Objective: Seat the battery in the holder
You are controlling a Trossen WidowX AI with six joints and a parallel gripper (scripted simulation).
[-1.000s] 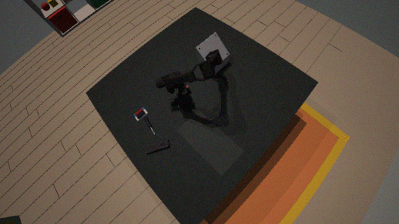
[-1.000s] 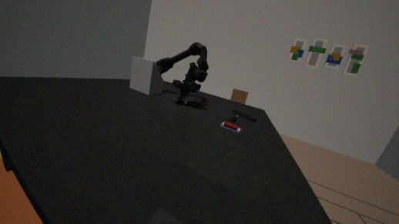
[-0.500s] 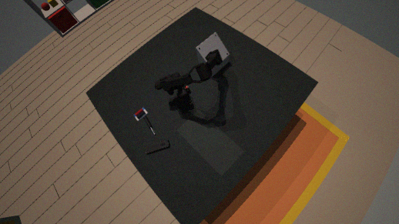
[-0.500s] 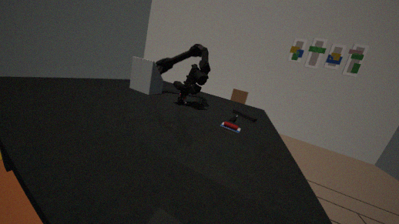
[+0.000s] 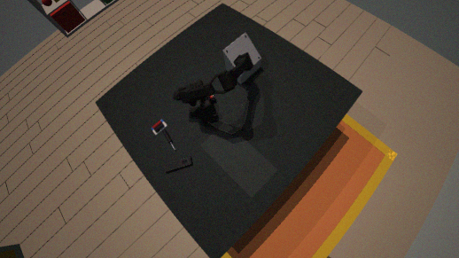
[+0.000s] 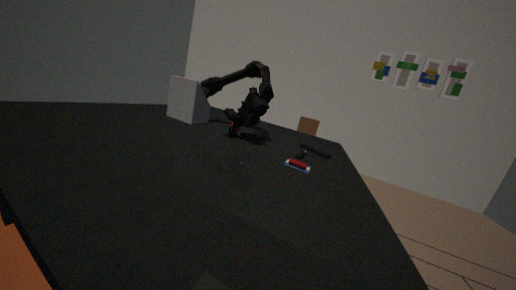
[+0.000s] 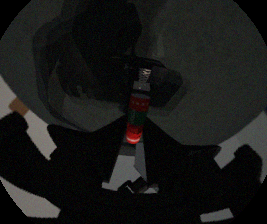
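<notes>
My gripper tip is 1 cm below the battery. From my gripper tip the other things lie so: dark flat bar (41 cm ahead, 12 cm to the left, 2 cm below); then dark slim tool (35 cm ahead, 2 cm to the right, 2 cm below).
</notes>
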